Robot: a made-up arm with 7 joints.
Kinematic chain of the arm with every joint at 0, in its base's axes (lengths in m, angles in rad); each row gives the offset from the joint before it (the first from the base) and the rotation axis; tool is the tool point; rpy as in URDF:
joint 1: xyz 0 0 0.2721 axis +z
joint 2: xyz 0 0 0 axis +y
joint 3: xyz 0 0 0.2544 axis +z
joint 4: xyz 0.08 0 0 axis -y
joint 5: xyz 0.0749 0 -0.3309 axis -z
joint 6: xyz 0 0 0 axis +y
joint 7: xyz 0.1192 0 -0.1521 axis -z
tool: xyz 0 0 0 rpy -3.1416 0 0
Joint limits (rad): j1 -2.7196..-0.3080 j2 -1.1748..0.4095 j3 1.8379..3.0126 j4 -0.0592..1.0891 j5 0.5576..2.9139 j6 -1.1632..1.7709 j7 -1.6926..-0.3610
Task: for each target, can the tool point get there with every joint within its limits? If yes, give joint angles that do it. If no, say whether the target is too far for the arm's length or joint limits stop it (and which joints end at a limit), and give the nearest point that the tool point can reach.
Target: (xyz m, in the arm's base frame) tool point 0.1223 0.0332 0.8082
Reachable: no: joint limits stop it (at a limit: joint 2, joint 3, joint 4, joint 5, joint 6) | nearest point 0.2877 0.0781 0.7434 | short by 0.183 m
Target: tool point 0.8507 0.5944 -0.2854
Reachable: no: too far | nearest point 0.4565 0.3190 -0.0271 | short by 0.546 m
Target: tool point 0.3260 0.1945 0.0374
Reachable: yes | joints -1.6718 -0.3629 2.4364 0.6120 2.0441 0.4248 -0.9258
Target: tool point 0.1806 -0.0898 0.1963
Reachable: yes | joints -1.3770 -0.9690 2.4324 0.1899 2.3787 -0.5681 -1.5785
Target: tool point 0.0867 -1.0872 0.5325
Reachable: no: too far | nearest point 0.1638 -0.5365 0.4850 | short by 0.558 m
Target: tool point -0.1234 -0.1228 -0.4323
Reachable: no: joint limits stop it (at a limit: joint 1, joint 2, joint 3) | nearest point -0.1402 0.0037 -0.1977 | short by 0.267 m
